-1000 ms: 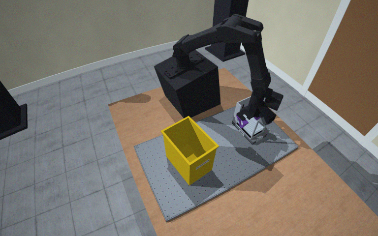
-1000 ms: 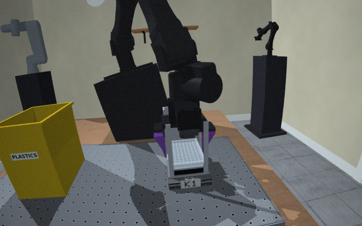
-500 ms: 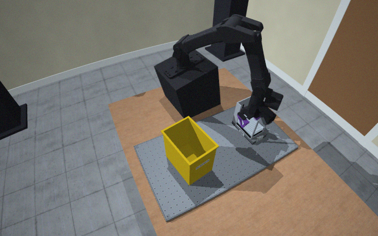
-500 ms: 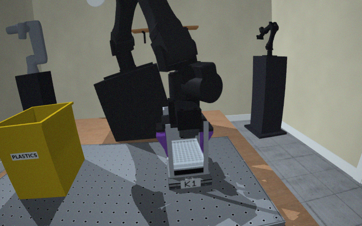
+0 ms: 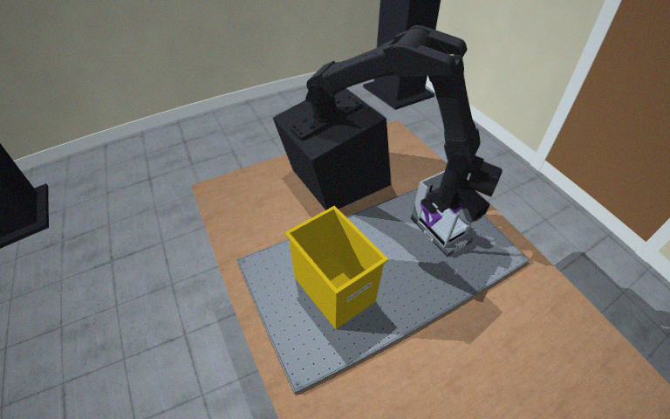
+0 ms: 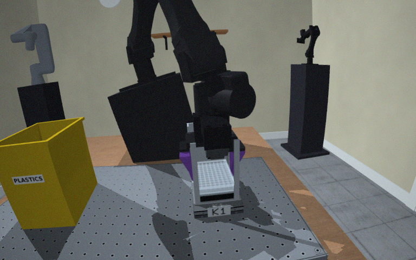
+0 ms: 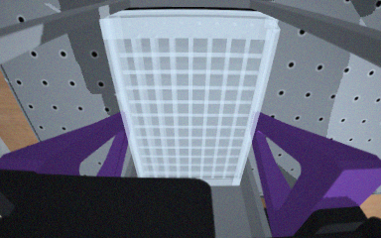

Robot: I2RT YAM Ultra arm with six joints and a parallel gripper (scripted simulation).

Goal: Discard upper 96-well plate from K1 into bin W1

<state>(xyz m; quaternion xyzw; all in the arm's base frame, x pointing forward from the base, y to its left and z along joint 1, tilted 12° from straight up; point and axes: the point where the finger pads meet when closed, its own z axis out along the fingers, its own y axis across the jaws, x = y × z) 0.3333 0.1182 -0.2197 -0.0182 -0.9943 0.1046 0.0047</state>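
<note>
Now: the black plate 1 cm below my hand. Round my hand: yellow plastics bin W1 (1 cm ahead, 35 cm to the right, 5 cm above).
</note>
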